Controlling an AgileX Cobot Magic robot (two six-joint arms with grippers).
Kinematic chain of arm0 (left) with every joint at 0, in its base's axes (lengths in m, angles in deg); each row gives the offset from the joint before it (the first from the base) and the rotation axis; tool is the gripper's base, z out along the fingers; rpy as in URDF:
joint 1: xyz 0 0 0.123 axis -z
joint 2: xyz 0 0 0 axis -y
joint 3: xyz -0.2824 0 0.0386 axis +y
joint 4: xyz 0.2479 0 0.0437 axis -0.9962 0 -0.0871
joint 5: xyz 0 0 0 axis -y
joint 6: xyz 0.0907 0 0.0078 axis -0.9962 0 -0.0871
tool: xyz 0 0 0 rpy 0 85 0
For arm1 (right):
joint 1: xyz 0 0 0.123 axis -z
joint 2: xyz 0 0 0 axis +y
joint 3: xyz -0.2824 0 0.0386 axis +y
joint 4: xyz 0.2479 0 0.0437 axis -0.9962 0 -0.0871
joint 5: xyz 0 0 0 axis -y
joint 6: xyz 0.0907 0 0.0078 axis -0.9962 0 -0.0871
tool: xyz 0 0 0 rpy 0 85 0
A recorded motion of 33 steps. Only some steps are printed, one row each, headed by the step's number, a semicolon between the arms.
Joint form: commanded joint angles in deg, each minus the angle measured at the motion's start. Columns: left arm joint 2, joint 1, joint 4, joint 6, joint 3, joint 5; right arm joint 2, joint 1, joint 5, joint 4, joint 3, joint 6.
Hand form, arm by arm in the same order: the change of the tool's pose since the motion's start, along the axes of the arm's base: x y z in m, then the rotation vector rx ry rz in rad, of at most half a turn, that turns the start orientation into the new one. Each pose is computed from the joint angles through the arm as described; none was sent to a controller.
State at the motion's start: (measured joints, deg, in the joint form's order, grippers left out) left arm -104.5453 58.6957 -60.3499 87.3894 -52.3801 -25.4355; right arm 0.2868 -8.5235 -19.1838 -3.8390 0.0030 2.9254
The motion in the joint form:
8: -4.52 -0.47 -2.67 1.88 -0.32 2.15; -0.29 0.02 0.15 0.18 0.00 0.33
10: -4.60 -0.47 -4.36 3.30 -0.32 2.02; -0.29 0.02 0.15 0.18 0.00 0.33
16: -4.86 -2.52 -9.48 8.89 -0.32 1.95; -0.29 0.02 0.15 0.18 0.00 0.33
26: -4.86 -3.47 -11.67 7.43 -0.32 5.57; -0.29 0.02 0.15 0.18 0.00 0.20
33: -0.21 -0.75 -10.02 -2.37 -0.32 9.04; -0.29 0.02 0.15 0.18 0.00 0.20
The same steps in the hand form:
8: 0.0034 -0.0038 -0.0246 0.0323 0.0307 -0.0218; -0.0002 -0.0002 0.0005 -0.0074 -0.0090 0.0006
10: 0.0043 -0.0040 -0.0245 0.0318 0.0195 -0.0229; -0.0002 -0.0002 0.0005 -0.0074 -0.0090 0.0006
16: 0.0163 0.0024 -0.0242 0.0126 -0.0072 0.0232; -0.0002 -0.0002 0.0005 -0.0074 -0.0090 0.0006
26: 0.0190 0.0005 -0.0240 -0.0035 -0.0051 -0.0477; -0.0002 -0.0002 0.0005 -0.0053 -0.0086 0.0001
33: 0.0020 -0.0133 0.0036 -0.0277 -0.0586 -0.2451; -0.0002 -0.0002 0.0005 -0.0053 -0.0086 0.0001

